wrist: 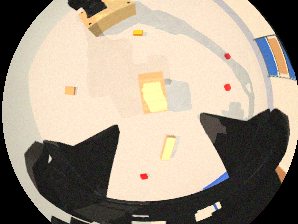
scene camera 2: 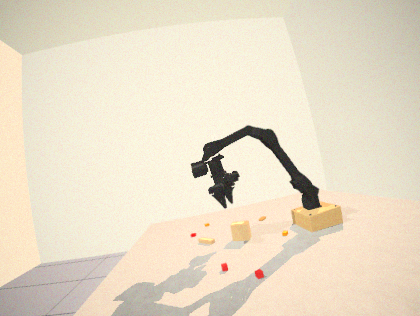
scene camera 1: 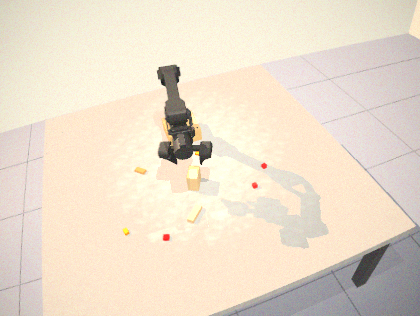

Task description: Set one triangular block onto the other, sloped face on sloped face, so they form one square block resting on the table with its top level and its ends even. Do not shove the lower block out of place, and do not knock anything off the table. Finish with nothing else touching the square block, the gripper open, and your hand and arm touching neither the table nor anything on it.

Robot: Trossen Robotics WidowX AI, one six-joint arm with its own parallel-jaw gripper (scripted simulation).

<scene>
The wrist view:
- gripper: 160, 123
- tan triangular block: 152, 87
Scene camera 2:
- gripper: 229, 206
</scene>
